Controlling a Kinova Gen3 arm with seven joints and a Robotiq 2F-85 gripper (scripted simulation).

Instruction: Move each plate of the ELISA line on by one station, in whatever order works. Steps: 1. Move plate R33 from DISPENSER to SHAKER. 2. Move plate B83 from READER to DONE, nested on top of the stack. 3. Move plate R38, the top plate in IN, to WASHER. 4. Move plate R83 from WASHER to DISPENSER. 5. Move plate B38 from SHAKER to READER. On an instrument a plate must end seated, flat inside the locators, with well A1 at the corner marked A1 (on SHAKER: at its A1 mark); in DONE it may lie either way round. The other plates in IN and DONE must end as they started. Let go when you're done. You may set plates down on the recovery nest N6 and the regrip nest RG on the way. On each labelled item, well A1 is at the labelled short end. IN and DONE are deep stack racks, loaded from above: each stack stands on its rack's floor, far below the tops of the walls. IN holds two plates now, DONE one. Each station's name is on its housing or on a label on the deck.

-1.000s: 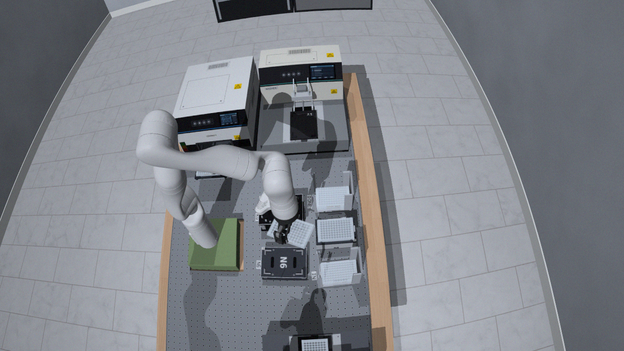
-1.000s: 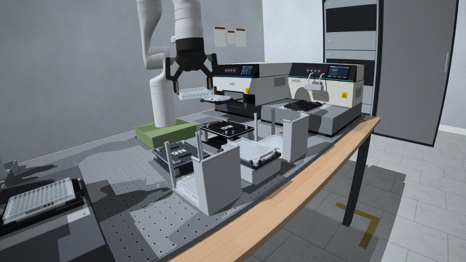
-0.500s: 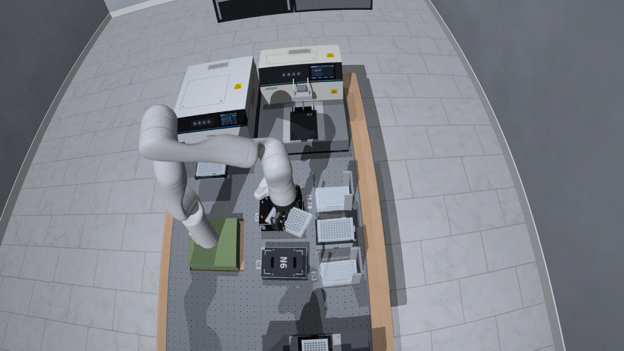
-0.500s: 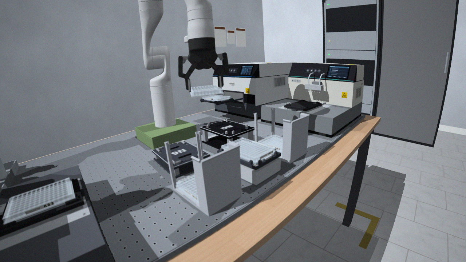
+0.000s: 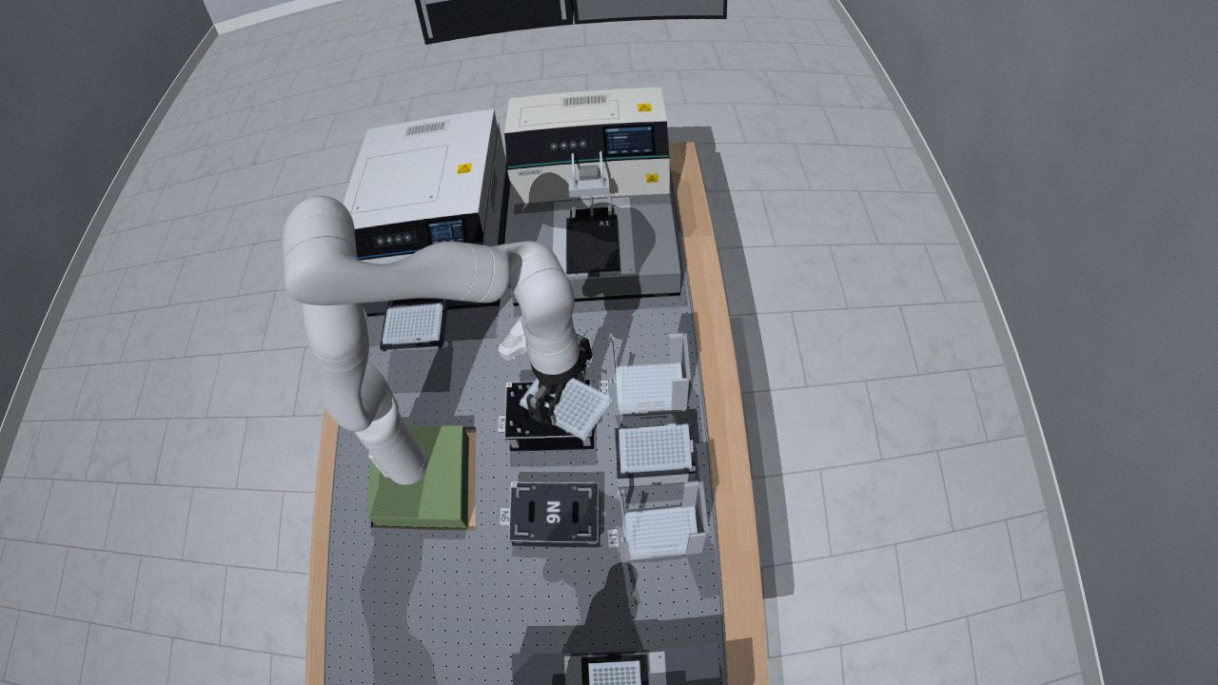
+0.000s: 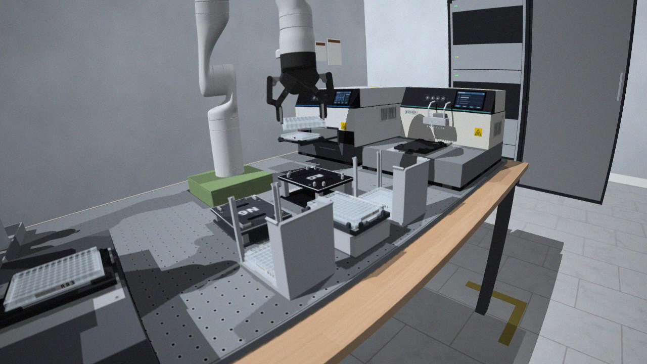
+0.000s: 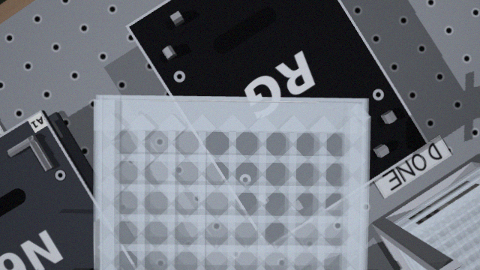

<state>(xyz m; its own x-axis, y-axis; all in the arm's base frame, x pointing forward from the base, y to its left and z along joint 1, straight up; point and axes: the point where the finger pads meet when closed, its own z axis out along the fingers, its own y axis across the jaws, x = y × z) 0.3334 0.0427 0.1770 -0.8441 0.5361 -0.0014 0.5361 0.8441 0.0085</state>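
Now: the washer nest 44 cm to the left of my hand, 13 cm below it and 4 cm ahead of it. Round my hand: RG nest: 16 cm below, 7 cm to the left, 5 cm behind; plate R38: 1 cm below; plate R33: 16 cm below, 15 cm ahead, 2 cm to the right.
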